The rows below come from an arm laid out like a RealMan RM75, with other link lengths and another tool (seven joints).
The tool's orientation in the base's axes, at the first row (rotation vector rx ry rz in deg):
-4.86, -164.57, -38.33
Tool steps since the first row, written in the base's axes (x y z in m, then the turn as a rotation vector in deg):
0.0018, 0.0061, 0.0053, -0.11, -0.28, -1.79
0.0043, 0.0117, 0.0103, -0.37, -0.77, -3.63
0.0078, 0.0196, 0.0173, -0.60, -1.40, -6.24
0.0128, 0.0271, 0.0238, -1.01, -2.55, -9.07
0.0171, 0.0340, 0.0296, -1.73, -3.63, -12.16
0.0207, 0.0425, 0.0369, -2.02, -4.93, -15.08
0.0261, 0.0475, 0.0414, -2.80, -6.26, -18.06
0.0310, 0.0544, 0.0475, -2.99, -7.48, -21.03
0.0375, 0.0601, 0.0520, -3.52, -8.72, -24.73
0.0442, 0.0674, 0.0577, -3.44, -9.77, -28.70
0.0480, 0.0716, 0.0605, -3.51, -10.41, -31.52
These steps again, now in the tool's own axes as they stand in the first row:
-0.0006, 0.0079, -0.0023, -0.25, -1.04, 1.47
-0.0020, 0.0154, -0.0046, -0.37, -2.29, 2.92
-0.0040, 0.0258, -0.0079, -0.66, -4.01, 4.97
-0.0075, 0.0358, -0.0111, -0.84, -6.30, 7.02
-0.0105, 0.0450, -0.0139, -0.76, -8.68, 9.39
-0.0125, 0.0561, -0.0172, -1.07, -11.13, 11.43
-0.0168, 0.0630, -0.0199, -0.91, -13.69, 13.60
-0.0203, 0.0723, -0.0230, -1.32, -16.09, 15.71
-0.0257, 0.0800, -0.0256, -1.55, -18.85, 18.50
-0.0311, 0.0897, -0.0285, -2.43, -21.50, 21.52
-0.0342, 0.0951, -0.0298, -2.93, -23.29, 23.73

